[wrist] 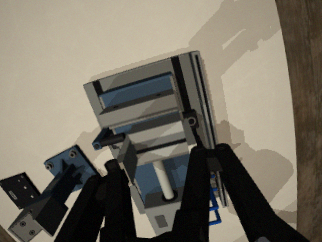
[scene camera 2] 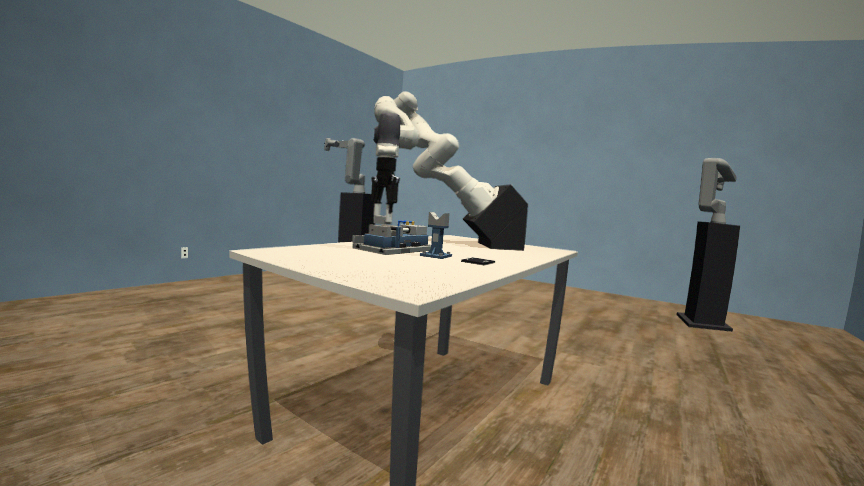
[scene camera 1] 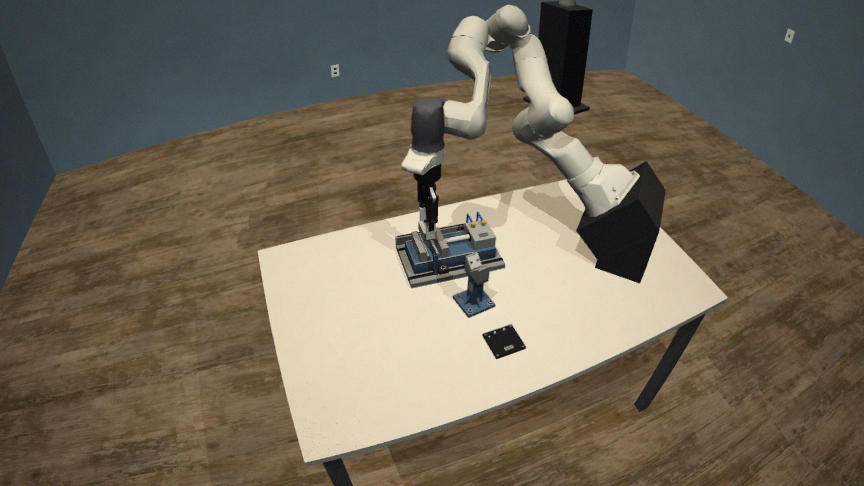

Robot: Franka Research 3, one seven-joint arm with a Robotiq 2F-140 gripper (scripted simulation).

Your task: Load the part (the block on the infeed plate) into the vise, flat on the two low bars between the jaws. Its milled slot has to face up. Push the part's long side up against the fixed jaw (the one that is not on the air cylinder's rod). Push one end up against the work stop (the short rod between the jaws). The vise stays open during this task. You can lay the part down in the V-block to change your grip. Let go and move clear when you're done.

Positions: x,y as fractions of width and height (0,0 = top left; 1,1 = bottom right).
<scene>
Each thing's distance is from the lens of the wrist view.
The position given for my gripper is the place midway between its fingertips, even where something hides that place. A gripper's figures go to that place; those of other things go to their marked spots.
my gripper (wrist: 0.50,0.56): 22 cm
part (wrist: 0.51,0.56): 21 cm
vise (wrist: 0.50,0.34): 26 cm
The marked spots on the vise and the part are 8 cm apart.
</scene>
